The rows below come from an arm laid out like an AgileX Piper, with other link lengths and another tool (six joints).
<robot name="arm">
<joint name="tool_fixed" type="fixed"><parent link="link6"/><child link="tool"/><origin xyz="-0.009 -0.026 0.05" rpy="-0.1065 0 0.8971"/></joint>
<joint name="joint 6" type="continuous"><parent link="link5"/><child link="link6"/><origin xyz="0.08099 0 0" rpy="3.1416 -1.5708 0"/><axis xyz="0 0 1"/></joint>
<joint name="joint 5" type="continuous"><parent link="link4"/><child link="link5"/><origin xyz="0 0 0" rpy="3.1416 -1.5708 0"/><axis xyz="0 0 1"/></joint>
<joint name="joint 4" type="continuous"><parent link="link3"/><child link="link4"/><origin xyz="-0.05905 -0.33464 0" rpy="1.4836 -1.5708 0"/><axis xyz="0 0 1"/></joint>
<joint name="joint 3" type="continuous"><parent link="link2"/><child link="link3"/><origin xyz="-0.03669 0.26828 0"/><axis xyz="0 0 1"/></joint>
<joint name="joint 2" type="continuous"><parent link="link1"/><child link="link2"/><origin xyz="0 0 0" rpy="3.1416 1.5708 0"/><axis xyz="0 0 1"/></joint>
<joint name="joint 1" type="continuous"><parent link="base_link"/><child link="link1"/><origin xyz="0 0 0.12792" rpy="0 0 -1.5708"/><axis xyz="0 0 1"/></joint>
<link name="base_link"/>
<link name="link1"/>
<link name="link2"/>
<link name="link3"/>
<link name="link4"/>
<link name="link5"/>
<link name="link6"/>
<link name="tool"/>
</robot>
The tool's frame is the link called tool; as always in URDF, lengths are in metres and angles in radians. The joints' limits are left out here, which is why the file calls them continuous.
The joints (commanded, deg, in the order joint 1, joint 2, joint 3, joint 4, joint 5, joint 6), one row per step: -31.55 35.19 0.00 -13.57 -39.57 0.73; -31.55 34.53 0.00 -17.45 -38.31 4.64; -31.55 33.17 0.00 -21.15 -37.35 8.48; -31.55 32.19 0.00 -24.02 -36.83 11.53; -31.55 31.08 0.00 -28.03 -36.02 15.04; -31.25 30.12 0.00 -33.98 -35.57 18.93; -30.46 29.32 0.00 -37.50 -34.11 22.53; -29.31 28.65 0.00 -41.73 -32.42 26.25; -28.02 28.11 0.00 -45.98 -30.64 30.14; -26.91 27.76 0.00 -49.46 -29.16 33.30; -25.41 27.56 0.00 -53.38 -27.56 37.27
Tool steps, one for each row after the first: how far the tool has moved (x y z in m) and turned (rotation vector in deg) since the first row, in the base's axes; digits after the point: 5 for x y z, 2 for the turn. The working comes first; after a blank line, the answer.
Tool pose at each row, in the base's axes (x y z in m, rotation vector in deg; the steps are taken from these numbers as rounded here): 0.21047 -0.12169 0.16373 85.26 16.60 86.31; 0.21235 -0.11686 0.16221 86.77 18.21 87.71; 0.21348 -0.11208 0.16411 87.30 19.54 89.37; 0.21427 -0.10837 0.16557 87.66 20.52 90.69; 0.21506 -0.10383 0.16627 88.25 22.47 91.67; 0.21679 -0.09645 0.16584 88.63 26.70 92.46; 0.21781 -0.09077 0.16363 90.37 28.49 93.08; 0.21896 -0.08398 0.16005 92.37 31.19 93.23; 0.21976 -0.07735 0.15579 94.59 33.77 93.13; 0.22012 -0.07226 0.15200 96.41 35.84 92.79; 0.22054 -0.06584 0.14715 98.78 37.99 92.57

0.00188 0.00483 -0.00152 0.88 0.88 2.17; 0.00301 0.00961 0.00038 1.32 0.99 4.17; 0.00380 0.01332 0.00184 1.67 1.00 5.70; 0.00459 0.01786 0.00254 1.65 1.69 7.58; 0.00632 0.02524 0.00211 0.50 3.25 10.60; 0.00734 0.03092 -0.00010 1.24 4.63 12.38; 0.00849 0.03771 -0.00368 1.64 6.71 14.42; 0.00929 0.04434 -0.00794 2.17 8.95 16.29; 0.00965 0.04943 -0.01173 2.55 10.86 17.64; 0.01007 0.05585 -0.01658 3.37 13.01 19.25
